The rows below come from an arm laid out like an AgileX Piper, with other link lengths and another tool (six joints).
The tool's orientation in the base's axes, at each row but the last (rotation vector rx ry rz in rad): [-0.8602, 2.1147, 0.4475]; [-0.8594, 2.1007, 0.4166]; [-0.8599, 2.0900, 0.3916]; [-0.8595, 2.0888, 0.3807]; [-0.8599, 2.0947, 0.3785]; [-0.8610, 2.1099, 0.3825]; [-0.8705, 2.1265, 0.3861]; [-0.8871, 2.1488, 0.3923]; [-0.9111, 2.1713, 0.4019]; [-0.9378, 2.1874, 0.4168]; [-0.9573, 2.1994, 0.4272]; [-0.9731, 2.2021, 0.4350]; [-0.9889, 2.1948, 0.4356]
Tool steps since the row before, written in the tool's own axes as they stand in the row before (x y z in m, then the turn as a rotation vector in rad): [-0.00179, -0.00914, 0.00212, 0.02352, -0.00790, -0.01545]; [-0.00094, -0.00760, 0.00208, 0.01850, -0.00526, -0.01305]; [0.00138, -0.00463, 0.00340, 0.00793, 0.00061, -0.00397]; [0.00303, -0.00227, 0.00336, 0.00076, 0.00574, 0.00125]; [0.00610, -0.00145, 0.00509, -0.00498, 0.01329, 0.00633]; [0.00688, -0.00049, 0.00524, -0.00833, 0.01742, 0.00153]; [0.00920, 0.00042, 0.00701, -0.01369, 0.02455, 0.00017]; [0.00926, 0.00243, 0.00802, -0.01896, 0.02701, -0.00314]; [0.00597, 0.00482, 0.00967, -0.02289, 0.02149, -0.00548]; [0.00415, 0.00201, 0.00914, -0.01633, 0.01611, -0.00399]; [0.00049, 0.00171, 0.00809, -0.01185, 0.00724, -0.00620]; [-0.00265, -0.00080, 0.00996, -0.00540, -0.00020, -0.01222]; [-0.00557, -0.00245, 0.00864, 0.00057, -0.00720, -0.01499]
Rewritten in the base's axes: [0.00842, -0.00450, -0.00016, -0.01350, -0.02433, -0.00895]; [0.00691, -0.00387, -0.00054, -0.01179, -0.01895, -0.00649]; [0.00459, -0.00210, -0.00307, -0.00611, -0.00519, -0.00384]; [0.00224, -0.00118, -0.00438, -0.00357, 0.00447, -0.00154]; [0.00134, -0.00106, -0.00789, -0.00338, 0.01516, -0.00040]; [0.00029, -0.00066, -0.00863, -0.00750, 0.01711, 0.00513]; [-0.00055, -0.00020, -0.01156, -0.01079, 0.02395, 0.01000]; [-0.00172, 0.00160, -0.01227, -0.01184, 0.02643, 0.01613]; [-0.00136, 0.00556, -0.01094, -0.00721, 0.02325, 0.02058]; [0.00094, 0.00415, -0.00931, -0.00575, 0.01707, 0.01475]; [0.00225, 0.00522, -0.00603, -0.00242, 0.00763, 0.01293]; [0.00639, 0.00620, -0.00526, -0.00273, -0.00390, 0.01248]; [0.00838, 0.00601, -0.00230, -0.00154, -0.01313, 0.01010]
